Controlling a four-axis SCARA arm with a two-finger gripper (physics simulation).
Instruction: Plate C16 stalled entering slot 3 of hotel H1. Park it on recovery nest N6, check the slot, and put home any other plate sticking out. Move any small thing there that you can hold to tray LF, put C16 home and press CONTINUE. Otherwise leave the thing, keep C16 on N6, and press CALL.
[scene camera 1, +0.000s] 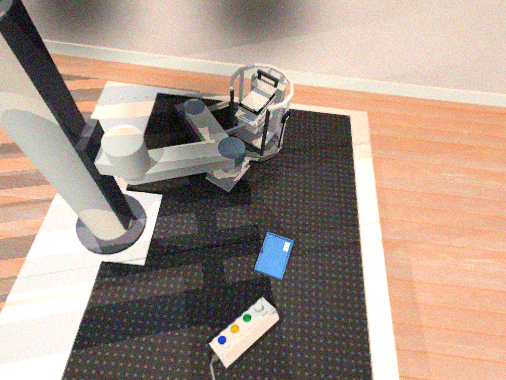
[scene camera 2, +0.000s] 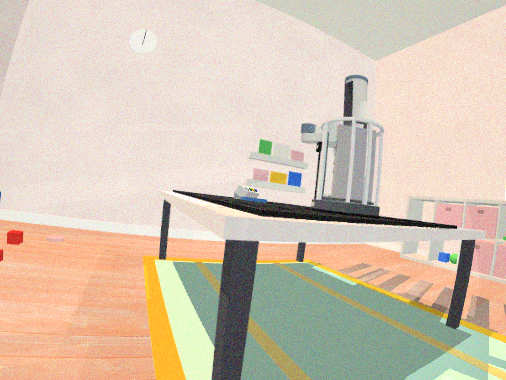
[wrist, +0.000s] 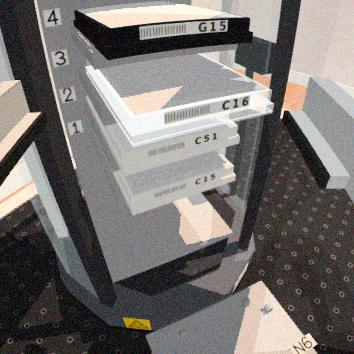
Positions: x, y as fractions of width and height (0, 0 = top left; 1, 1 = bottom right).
Labels:
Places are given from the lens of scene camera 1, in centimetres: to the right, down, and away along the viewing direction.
white button box (scene camera 1: 0.50, 0.85): 0, 42, 106
blue pad (scene camera 1: 0.54, 0.69): 7, 26, 125
The marked spots on the white button box and the blue pad are 26 cm apart.

